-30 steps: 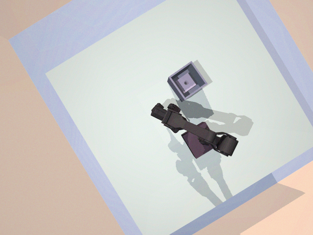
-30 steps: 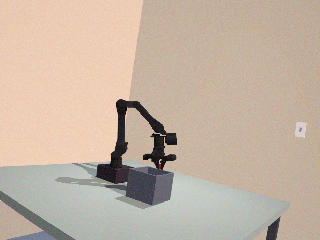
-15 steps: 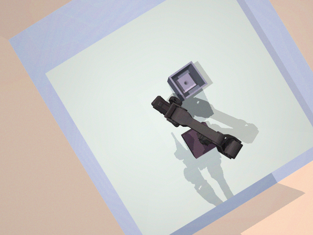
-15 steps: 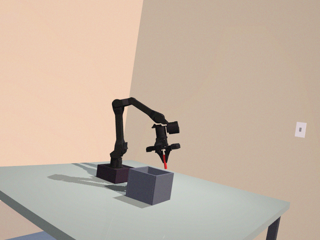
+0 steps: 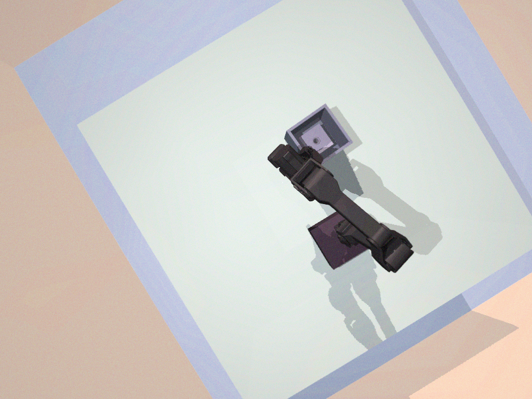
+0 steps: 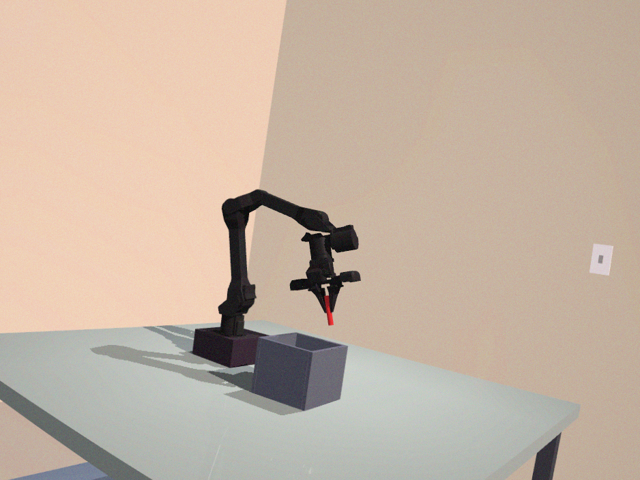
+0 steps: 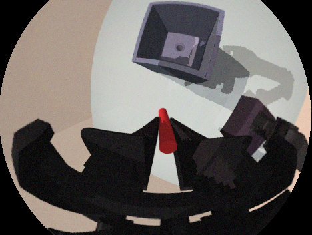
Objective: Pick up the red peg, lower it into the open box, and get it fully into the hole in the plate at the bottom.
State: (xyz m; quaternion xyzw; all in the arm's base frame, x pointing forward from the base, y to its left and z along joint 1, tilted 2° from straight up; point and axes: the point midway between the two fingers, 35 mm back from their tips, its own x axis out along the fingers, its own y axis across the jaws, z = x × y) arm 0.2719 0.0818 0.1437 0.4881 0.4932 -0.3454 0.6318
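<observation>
Right now the plate is 5 cm ahead of my gripper tip, 15 cm to the right of it and 15 cm below it. The rest, counted from my gripper tip: red peg 1 cm above.
</observation>
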